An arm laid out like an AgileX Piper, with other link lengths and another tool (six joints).
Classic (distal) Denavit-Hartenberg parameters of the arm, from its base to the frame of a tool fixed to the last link. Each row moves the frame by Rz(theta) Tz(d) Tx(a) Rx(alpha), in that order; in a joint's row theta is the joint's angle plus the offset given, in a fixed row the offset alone. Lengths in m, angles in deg.
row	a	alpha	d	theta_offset
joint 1	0	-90	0.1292	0
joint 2	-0.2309	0	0	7.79
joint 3	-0.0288	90	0	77.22
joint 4	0	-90	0.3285	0
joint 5	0	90	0	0
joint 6	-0.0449	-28.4	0.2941	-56.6
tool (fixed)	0	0	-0.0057	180
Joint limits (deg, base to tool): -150..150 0..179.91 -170..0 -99.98..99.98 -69.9..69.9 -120..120
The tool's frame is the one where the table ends.
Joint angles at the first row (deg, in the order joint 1, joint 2, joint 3, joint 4, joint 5, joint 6):
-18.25 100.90 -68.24 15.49 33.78 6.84
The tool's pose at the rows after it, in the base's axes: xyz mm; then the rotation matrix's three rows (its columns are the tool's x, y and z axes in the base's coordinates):
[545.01, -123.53, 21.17], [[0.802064, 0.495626, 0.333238], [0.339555, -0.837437, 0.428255], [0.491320, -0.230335, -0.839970]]
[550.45, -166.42, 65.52], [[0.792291, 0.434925, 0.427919], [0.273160, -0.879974, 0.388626], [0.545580, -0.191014, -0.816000]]
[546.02, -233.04, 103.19], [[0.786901, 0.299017, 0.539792], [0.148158, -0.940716, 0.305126], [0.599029, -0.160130, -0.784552]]
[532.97, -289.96, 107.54], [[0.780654, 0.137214, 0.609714], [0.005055, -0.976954, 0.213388], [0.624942, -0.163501, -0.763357]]
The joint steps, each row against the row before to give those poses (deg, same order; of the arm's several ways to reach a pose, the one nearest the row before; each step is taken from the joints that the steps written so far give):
-1.84 -2.00 -1.81 0.27 2.69 -0.06
-3.91 -2.09 -2.99 0.21 0.94 1.57
-5.15 -0.69 -3.28 -2.03 -0.66 5.80
-3.45 1.22 -1.14 -4.65 -2.50 9.50

